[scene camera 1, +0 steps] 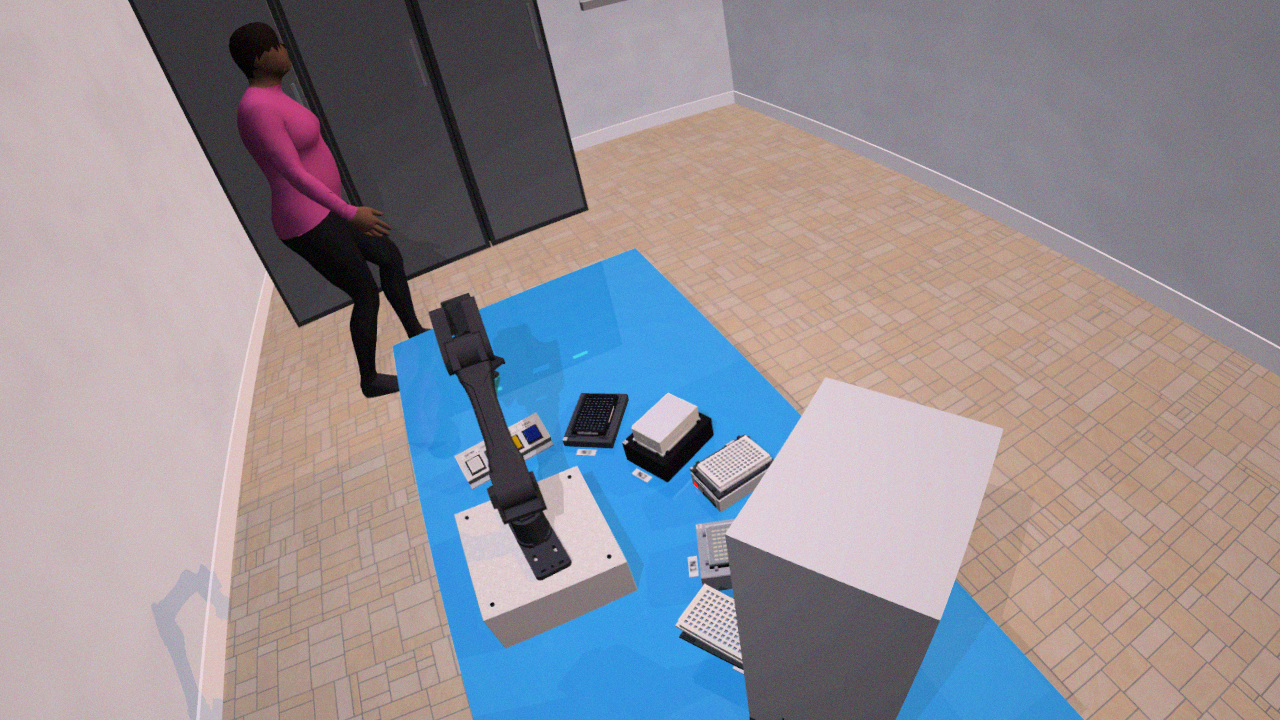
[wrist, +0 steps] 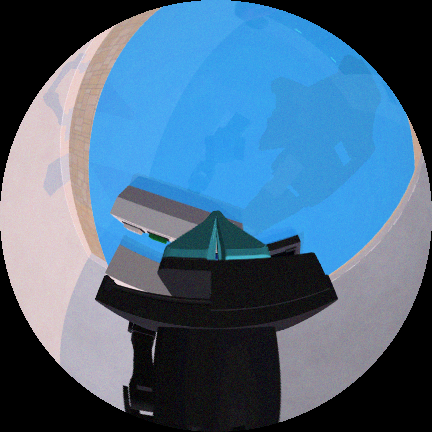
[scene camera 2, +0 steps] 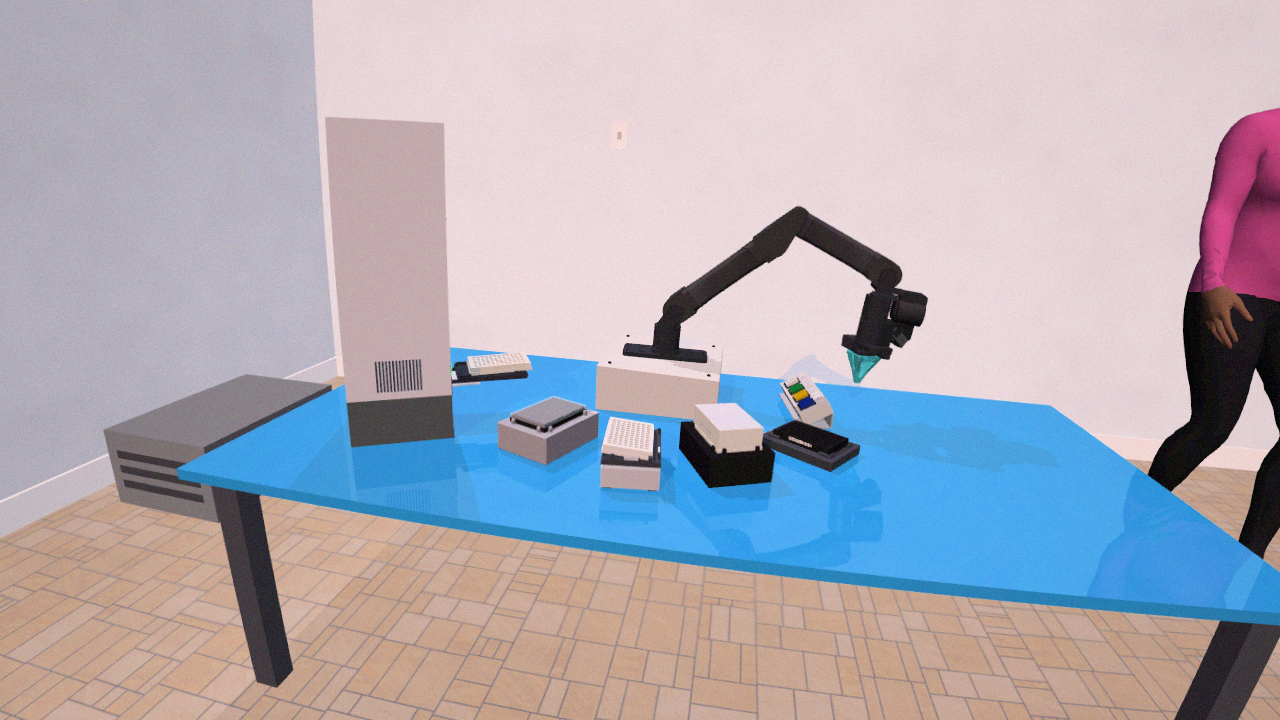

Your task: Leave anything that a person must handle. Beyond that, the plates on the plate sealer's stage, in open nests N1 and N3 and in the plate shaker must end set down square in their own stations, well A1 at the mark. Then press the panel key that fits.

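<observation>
My gripper (scene camera 2: 858, 378) (wrist: 215, 216) is shut and empty, above the table by the key panel (scene camera 1: 475, 463) (scene camera 2: 818, 413) (wrist: 175, 224). The fingers partly hide the panel in the wrist view; its white key (wrist: 133, 228) and green key (wrist: 158, 237) show. A dark plate (scene camera 1: 597, 414) (scene camera 2: 810, 437) lies in a black nest. A white block-like item (scene camera 1: 666, 420) (scene camera 2: 727, 425) sits on a black base. A white plate (scene camera 1: 733, 459) (scene camera 2: 631, 435) sits on a pale device. A grey device (scene camera 2: 547, 441) bears a plate (scene camera 1: 718, 542). Another white plate (scene camera 1: 709, 616) (scene camera 2: 498, 362) rests over a black base. Station labels are unreadable.
A tall cabinet (scene camera 1: 859, 492) (scene camera 2: 391, 259) stands on the table and partly hides two stations in scene camera 1. The arm's white base block (scene camera 1: 581, 546) (scene camera 2: 657, 394) stands behind the panel. A person in pink (scene camera 1: 290, 161) (scene camera 2: 1248, 214) stands at the table's far end.
</observation>
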